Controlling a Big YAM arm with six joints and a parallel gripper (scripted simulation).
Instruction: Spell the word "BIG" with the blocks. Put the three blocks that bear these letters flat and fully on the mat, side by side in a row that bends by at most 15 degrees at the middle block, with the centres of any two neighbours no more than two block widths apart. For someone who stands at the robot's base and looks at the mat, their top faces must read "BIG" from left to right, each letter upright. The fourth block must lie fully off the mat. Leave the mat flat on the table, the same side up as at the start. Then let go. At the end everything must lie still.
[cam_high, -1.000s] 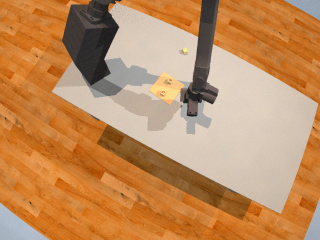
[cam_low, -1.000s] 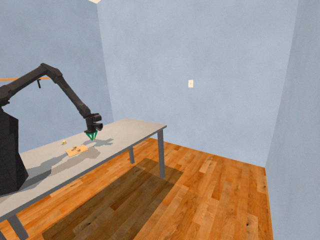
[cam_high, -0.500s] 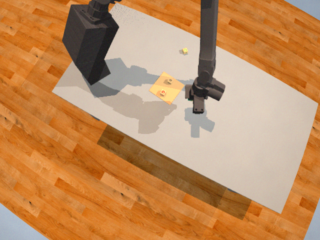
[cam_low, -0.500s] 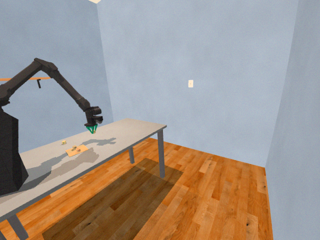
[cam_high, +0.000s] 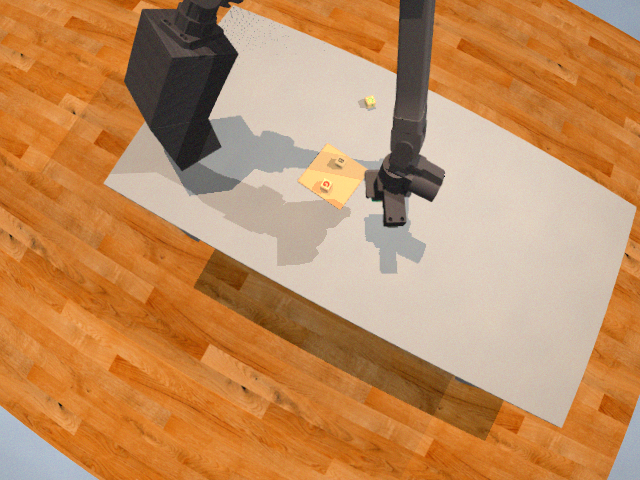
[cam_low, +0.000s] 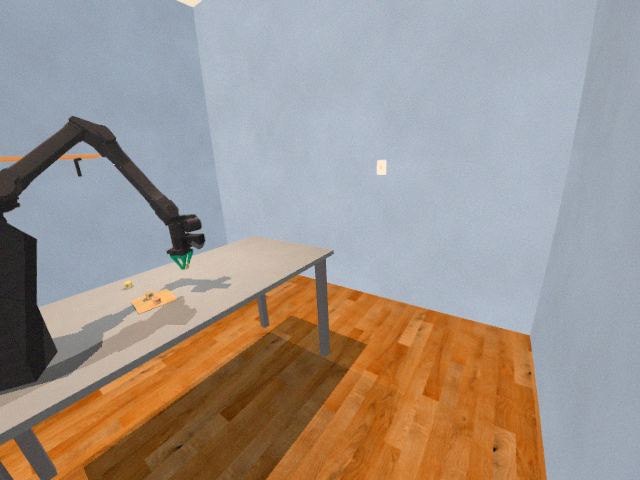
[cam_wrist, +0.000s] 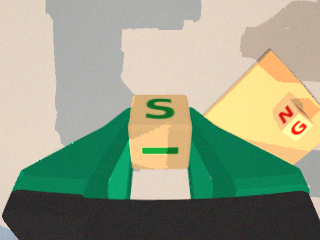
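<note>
The mat is 14 cm behind my hand, 1 cm to the right of it and 10 cm below it. From my hand the other things lie so: block: 22 cm behind, 23 cm to the left, 9 cm below.
</note>
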